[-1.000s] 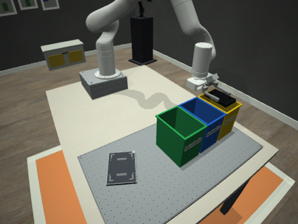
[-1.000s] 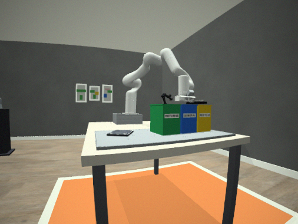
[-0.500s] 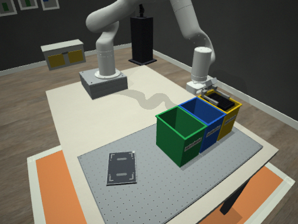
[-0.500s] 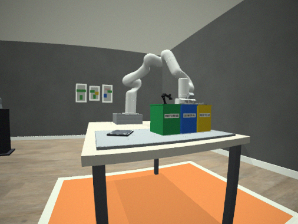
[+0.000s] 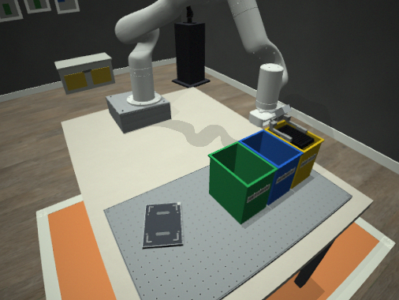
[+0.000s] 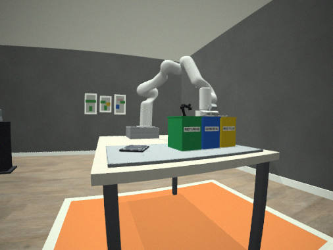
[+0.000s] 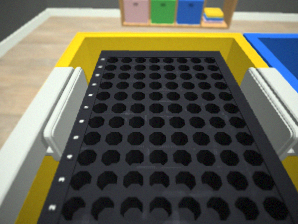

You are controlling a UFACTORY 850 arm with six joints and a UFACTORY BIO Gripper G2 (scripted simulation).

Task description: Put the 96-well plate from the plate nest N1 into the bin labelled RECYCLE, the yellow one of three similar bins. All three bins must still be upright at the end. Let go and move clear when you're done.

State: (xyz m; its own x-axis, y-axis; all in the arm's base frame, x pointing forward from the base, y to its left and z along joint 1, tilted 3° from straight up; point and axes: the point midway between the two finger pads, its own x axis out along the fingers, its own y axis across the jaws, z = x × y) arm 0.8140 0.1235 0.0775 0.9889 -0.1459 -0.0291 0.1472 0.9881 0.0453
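My hand is 1 cm above the black 96-well plate. The rest, counted from my hand: blue bin (13 cm to the right, 9 cm below, 2 cm behind); green bin (26 cm to the right, 9 cm below, 4 cm behind); yellow recycle bin (9 cm below).
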